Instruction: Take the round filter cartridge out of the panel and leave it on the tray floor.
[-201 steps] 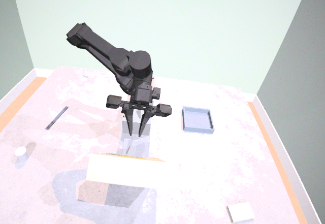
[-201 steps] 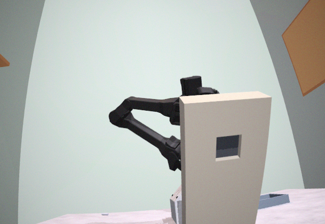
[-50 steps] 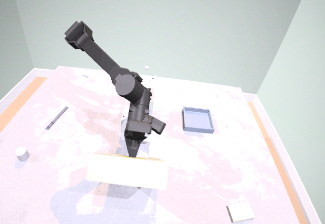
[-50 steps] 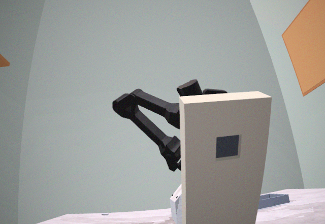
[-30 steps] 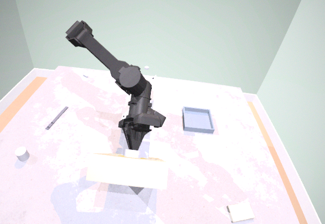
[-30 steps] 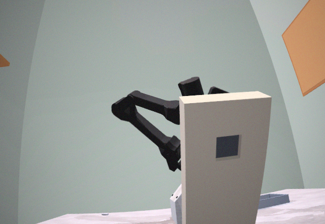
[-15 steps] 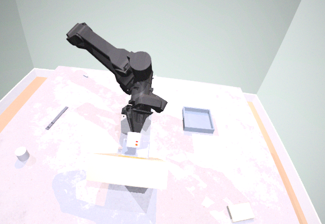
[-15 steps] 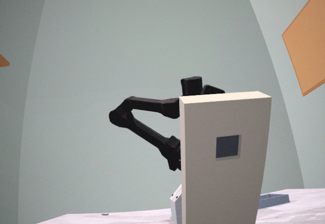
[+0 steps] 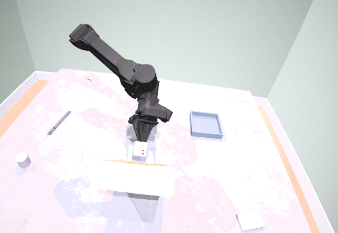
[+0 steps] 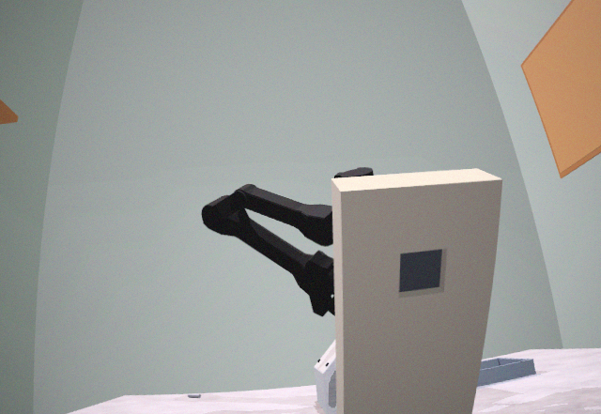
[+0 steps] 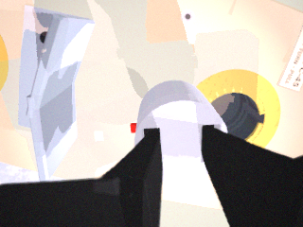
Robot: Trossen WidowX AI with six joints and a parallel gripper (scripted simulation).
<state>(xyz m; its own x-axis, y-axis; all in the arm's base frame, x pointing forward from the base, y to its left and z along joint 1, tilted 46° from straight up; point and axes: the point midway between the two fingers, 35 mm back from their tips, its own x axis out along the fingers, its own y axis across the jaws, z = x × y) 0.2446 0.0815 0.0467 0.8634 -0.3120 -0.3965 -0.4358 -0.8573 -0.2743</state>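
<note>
My gripper tip is now 1 cm short of the filter cartridge and 1 cm above it. From my gripper tip the other things lie so: blue tray: 36 cm behind, 25 cm to the left, 21 cm below; then cream service panel: 7 cm below, 4 cm ahead; then white pad: 41 cm to the left, 21 cm below, 9 cm ahead.
</note>
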